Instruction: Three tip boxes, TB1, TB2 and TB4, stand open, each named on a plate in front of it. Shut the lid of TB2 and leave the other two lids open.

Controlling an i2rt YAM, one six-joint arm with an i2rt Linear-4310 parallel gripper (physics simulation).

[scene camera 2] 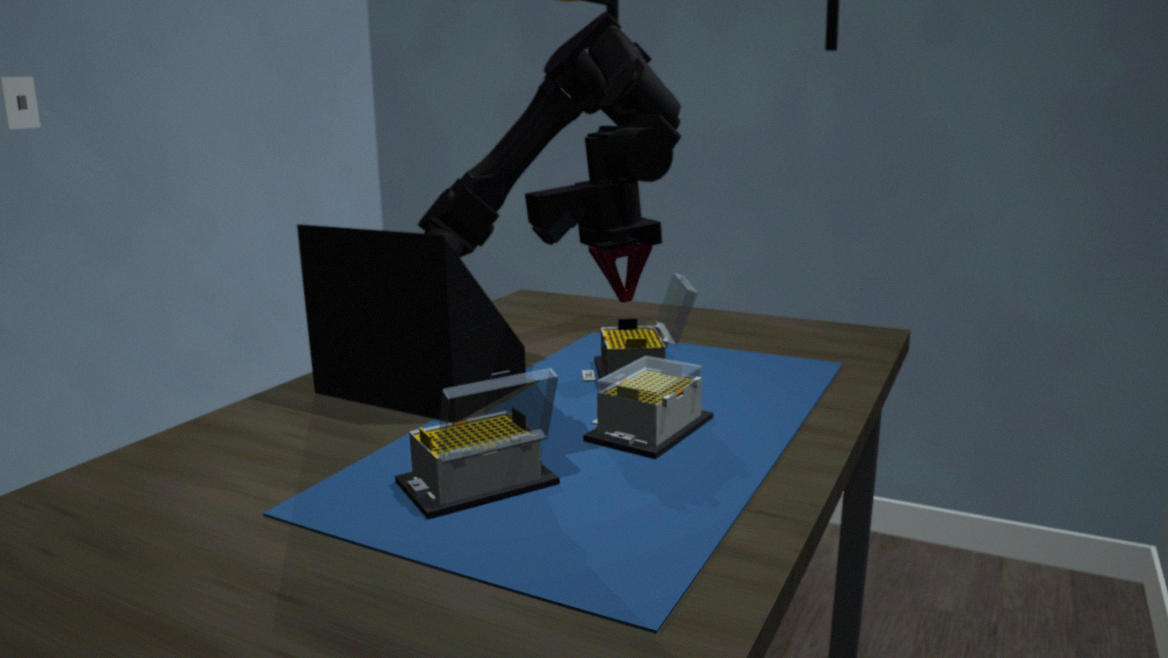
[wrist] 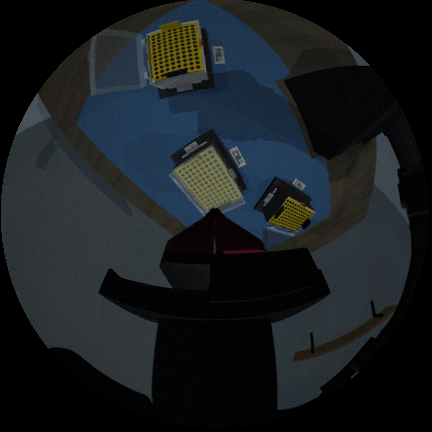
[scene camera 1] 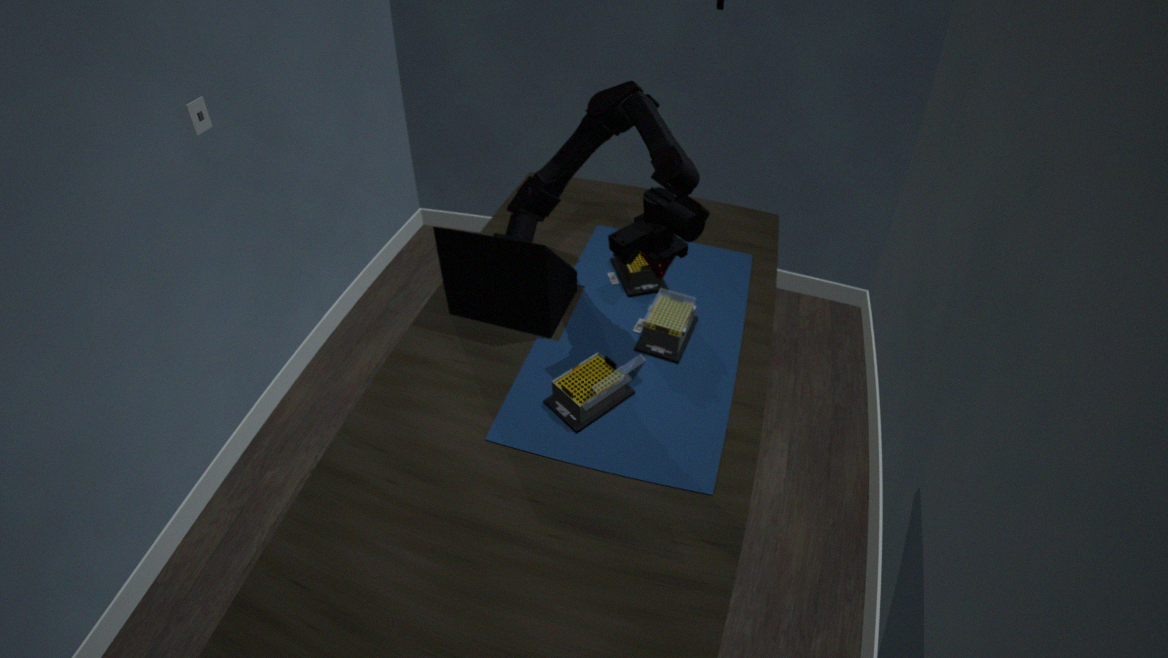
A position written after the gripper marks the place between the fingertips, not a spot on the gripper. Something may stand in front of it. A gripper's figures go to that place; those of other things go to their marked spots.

The gripper (wrist: pixel 214 212) is 0.13 m from the lens. A box (wrist: pixel 291 214): 0.34 m from the lens. A box (wrist: pixel 174 50): 0.26 m from the lens.
